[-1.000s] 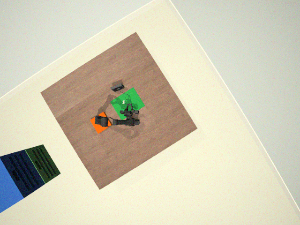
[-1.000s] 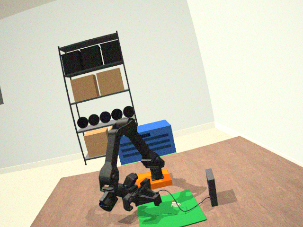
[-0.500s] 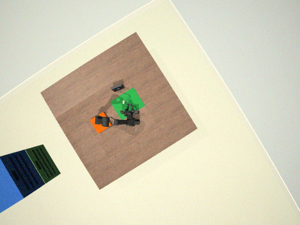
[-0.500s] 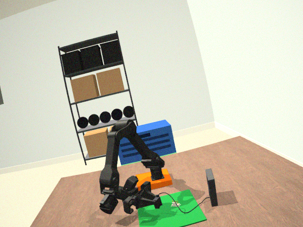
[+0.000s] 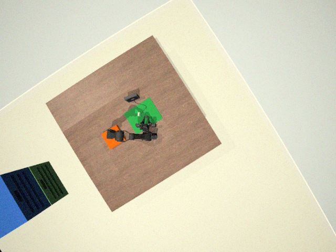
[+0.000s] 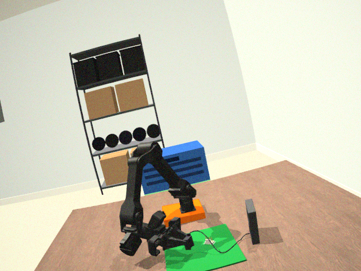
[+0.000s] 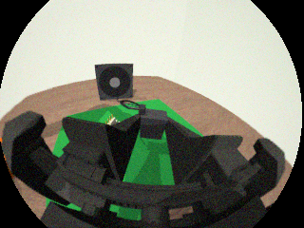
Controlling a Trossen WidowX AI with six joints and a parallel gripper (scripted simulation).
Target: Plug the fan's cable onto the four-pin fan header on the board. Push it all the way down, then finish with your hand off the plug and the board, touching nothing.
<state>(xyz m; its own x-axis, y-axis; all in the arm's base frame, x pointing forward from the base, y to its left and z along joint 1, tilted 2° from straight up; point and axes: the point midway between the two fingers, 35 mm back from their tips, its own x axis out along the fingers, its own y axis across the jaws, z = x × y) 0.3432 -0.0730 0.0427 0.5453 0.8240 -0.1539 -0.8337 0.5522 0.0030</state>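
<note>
My gripper tip is now 7 cm above the green board, 3 cm to the right of it and 3 cm past it. Round my gripper tip: fan plug: 1 cm below; fan header: 7 cm to the left, 6 cm below, 5 cm behind; dark fan: 21 cm to the left, 2 cm behind.
</note>
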